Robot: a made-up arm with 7 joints.
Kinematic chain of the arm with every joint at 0, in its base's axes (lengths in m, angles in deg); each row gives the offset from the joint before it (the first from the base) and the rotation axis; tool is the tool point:
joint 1: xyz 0 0 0.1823 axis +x
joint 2: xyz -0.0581 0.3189 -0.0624 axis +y
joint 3: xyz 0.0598 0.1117 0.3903 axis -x
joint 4: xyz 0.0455 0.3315 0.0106 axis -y
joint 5: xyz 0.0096 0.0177 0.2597 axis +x
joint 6: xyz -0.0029 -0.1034 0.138 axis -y
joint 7: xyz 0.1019 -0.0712 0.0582 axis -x
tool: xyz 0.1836 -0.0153 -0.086
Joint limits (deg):
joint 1: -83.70..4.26
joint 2: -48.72..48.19
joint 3: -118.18..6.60
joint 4: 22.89..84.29
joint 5: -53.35..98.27
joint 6: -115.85..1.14
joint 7: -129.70..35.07
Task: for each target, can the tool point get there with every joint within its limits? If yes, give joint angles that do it. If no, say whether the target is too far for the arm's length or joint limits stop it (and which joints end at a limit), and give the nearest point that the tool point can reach.
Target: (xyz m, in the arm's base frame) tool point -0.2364 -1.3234 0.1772
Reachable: no: joint limits stop it (at a limit: joint 1, joint 2, joint 3, joint 6, joint 7) | nearest point -0.3768 -0.3195 0.4652 | short by 1.054 m
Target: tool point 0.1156 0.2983 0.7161
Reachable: yes | joints -12.92 13.84 -89.89 75.52 32.96 -40.91 -52.26
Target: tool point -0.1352 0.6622 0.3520
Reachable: yes | joints -42.44 -8.88 -69.88 46.45 -17.72 -88.76 -75.74
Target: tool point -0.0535 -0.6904 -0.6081
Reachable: no: joint limits stop it (at a limit: joint 1, joint 2, joint 3, joint 4, joint 5, joint 6) | nearest point -0.4270 -0.0036 -0.3971 | short by 0.810 m
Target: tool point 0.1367 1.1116 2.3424
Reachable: no: too far | nearest point 0.0401 0.6816 1.2493 | short by 1.179 m
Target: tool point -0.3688 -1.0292 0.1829
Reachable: no: joint limits stop it (at a limit: joint 1, joint 2, joint 3, joint 6, joint 7) | nearest point -0.4166 -0.3127 0.4304 | short by 0.760 m
